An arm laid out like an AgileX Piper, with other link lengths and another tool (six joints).
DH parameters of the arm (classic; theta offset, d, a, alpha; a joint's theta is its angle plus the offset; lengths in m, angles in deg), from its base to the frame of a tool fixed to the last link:
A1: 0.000 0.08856 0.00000 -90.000
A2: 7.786 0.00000 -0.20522 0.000
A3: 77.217 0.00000 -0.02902 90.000
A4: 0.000 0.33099 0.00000 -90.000
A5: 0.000 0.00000 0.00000 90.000
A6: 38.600 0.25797 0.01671 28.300
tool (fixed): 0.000 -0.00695 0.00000 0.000
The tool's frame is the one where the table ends.
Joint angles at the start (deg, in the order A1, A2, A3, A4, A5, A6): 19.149 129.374 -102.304 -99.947 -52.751 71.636
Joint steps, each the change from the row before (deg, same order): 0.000 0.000 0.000 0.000 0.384 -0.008; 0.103 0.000 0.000 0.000 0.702 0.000; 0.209 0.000 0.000 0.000 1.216 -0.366; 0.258 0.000 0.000 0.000 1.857 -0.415; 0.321 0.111 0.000 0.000 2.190 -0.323; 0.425 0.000 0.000 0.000 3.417 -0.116
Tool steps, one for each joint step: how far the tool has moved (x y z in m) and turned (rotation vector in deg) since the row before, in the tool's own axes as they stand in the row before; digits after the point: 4 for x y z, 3 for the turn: -0.0006 -0.0014 0.0008 0.360 -0.121 0.056; -0.0008 -0.0014 0.0016 0.578 -0.186 0.058; -0.0013 -0.0023 0.0028 0.977 -0.486 -0.240; -0.0021 -0.0041 0.0042 1.543 -0.683 -0.211; -0.0014 -0.0048 0.0054 1.815 -0.611 -0.082; -0.0039 -0.0079 0.0071 2.884 -0.949 0.196
